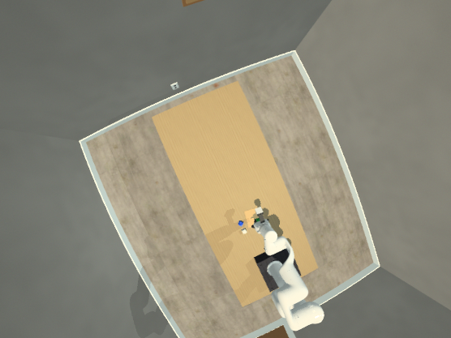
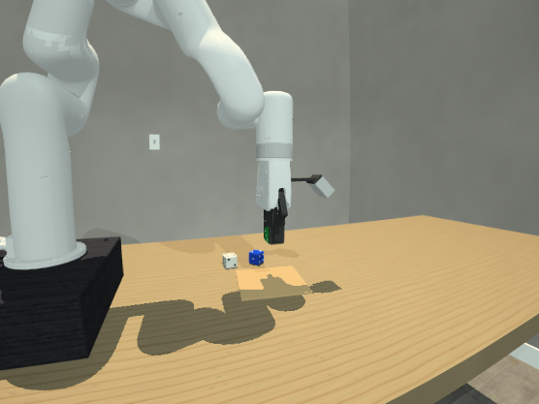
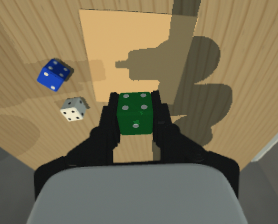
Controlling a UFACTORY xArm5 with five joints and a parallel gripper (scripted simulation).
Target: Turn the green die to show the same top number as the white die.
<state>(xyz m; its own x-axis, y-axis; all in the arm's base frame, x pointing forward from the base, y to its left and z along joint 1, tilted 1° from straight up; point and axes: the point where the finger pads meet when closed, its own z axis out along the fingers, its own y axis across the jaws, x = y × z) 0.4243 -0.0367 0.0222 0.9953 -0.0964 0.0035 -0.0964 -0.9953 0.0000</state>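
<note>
The green die lies 1 cm below my hand. Also, from my hand: blue die (12 cm to the left, 10 cm below); tan mat (11 cm below, 1 cm behind); white die (12 cm to the left, 10 cm below, 7 cm behind).
</note>
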